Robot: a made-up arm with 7 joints.
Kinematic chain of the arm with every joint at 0, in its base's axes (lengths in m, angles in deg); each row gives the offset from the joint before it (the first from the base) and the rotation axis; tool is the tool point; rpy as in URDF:
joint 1: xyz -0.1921 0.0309 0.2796 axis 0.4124 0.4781 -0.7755
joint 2: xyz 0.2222 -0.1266 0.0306 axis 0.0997 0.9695 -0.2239
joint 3: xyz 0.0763 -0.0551 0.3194 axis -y
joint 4: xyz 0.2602 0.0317 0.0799 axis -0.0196 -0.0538 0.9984
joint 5: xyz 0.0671 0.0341 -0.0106 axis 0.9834 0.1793 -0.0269
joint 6: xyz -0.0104 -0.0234 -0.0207 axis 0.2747 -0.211 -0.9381
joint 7: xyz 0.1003 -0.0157 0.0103 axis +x
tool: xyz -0.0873 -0.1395 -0.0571 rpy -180 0 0
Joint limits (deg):
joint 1: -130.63..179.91
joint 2: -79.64..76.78
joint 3: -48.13..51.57
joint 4: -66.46..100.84
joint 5: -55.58..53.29
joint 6: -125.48..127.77
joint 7: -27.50..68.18
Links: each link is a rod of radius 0.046 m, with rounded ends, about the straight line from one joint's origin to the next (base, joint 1, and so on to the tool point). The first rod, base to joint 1, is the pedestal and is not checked.
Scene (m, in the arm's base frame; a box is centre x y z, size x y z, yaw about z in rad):
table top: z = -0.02
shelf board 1: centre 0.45 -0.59 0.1 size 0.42 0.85 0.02 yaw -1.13
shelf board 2: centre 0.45 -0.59 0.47 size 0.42 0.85 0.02 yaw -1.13
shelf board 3: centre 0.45 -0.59 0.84 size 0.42 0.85 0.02 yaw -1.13
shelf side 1: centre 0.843 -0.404 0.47 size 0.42 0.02 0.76 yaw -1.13
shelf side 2: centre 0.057 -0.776 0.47 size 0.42 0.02 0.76 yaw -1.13
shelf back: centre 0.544 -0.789 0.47 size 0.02 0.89 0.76 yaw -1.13
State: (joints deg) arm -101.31 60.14 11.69 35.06 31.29 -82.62 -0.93
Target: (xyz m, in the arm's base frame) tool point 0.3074 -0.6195 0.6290
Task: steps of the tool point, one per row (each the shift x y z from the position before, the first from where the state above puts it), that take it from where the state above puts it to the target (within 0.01 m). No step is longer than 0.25 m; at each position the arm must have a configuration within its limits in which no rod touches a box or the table.
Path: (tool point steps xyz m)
1: 0.1350 -0.0432 0.1134
2: 0.1371 -0.0933 0.1033
3: 0.1253 -0.1435 0.0838
4: 0.0978 -0.1870 0.0562
5: 0.0556 -0.2170 0.0247
6: 0.0030 -0.2288 -0.0070
7: -0.0539 -0.2194 -0.0340
8: -0.1074 -0.1892 -0.0521
9: -0.1503 -0.1426 -0.0598

